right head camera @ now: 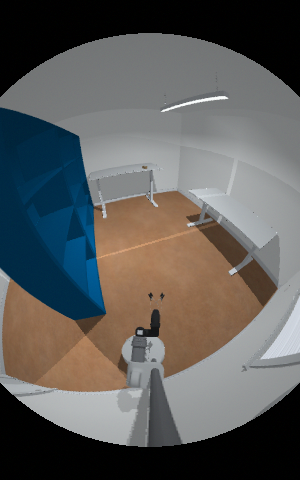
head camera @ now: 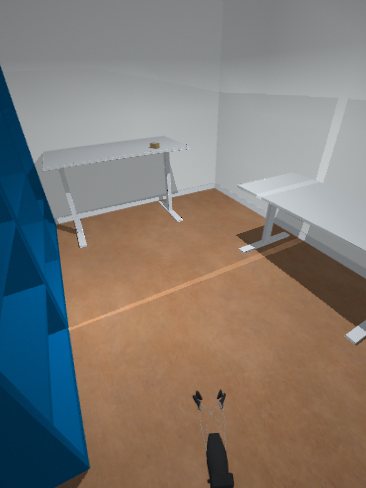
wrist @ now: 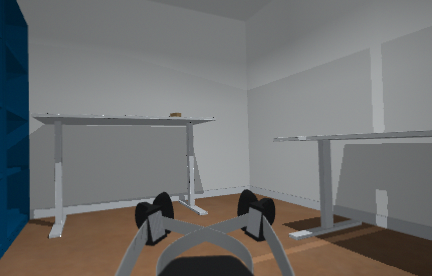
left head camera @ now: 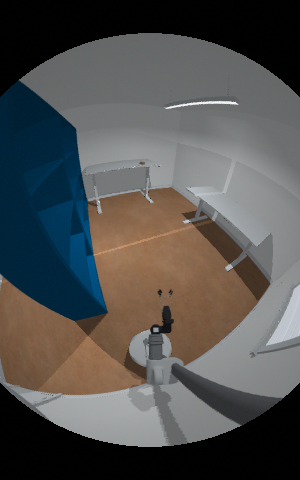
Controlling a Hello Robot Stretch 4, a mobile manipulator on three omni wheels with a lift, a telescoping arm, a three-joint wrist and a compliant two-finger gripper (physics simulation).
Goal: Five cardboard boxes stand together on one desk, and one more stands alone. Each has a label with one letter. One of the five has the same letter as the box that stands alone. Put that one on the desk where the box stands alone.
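Places are measured from the robot's base along level axes (x left, y back, z up), in millimetres.
Pixels of known places: gripper, fingertip midpoint: (right head camera: pixel 156 292) (head camera: pixel 208 390) (wrist: pixel 205 207) (left head camera: pixel 164 288).
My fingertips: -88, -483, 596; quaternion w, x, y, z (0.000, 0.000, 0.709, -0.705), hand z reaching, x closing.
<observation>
Behind a point stands the place of what it marks, as x, y, z.
One small brown cardboard box (head camera: pixel 155 145) @[195, -2825, 958] (left head camera: pixel 142 163) @[193, -2834, 936] (right head camera: pixel 144 167) @[200, -2829, 939] (wrist: pixel 175 115) @[204, -2829, 946] stands alone near the right end of the far white desk (head camera: pixel 100 151) @[804, -2818, 923] (left head camera: pixel 112 166) @[775, -2645, 923] (right head camera: pixel 115 172) @[749, -2572, 922] (wrist: pixel 110 119) @[745, -2600, 898]. It is too small in view to read a letter on it. The group of five boxes does not show in these views. My gripper (head camera: pixel 210 398) (left head camera: pixel 165 292) @[-88, -482, 596] (right head camera: pixel 156 296) @[-88, -482, 596] (wrist: pixel 205 207) @[-88, -482, 596] is open, with its fingertips apart and no thing between them. It is out over the floor, well short of the far desk.
A tall blue shelf unit (head camera: pixel 75 400) @[632, -689, 47] (left head camera: pixel 92 280) @[737, -763, 49] (right head camera: pixel 90 290) @[741, -639, 49] (wrist: pixel 22 100) stands close on the left. A second white desk (head camera: pixel 320 200) @[-1206, -1838, 692] (left head camera: pixel 230 212) @[-1177, -1534, 693] (right head camera: pixel 235 215) @[-1195, -1493, 693] (wrist: pixel 350 135) @[-871, -1657, 685] stands along the right wall. Brown floor lies between the shelf unit and the two desks.
</observation>
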